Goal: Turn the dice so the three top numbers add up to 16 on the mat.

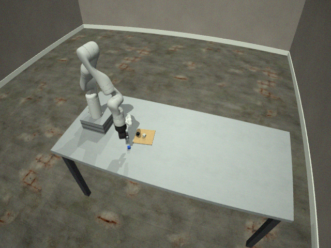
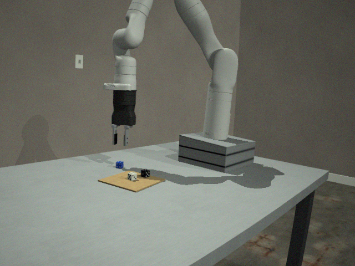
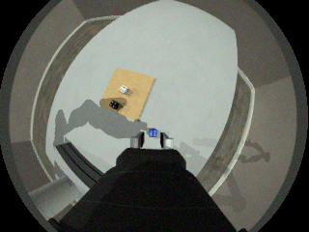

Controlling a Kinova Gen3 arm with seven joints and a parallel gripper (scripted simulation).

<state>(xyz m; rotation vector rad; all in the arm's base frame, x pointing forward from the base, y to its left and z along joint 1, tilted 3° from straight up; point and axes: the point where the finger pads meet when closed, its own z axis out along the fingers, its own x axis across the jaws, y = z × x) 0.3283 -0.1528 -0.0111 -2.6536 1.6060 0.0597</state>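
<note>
The blue die is 9 cm below my hand. The rest, counted from my hand: tan mat (7 cm ahead, 13 cm to the left, 9 cm below); white die (6 cm ahead, 13 cm to the left, 8 cm below); black die (1 cm ahead, 14 cm to the left, 8 cm below).
</note>
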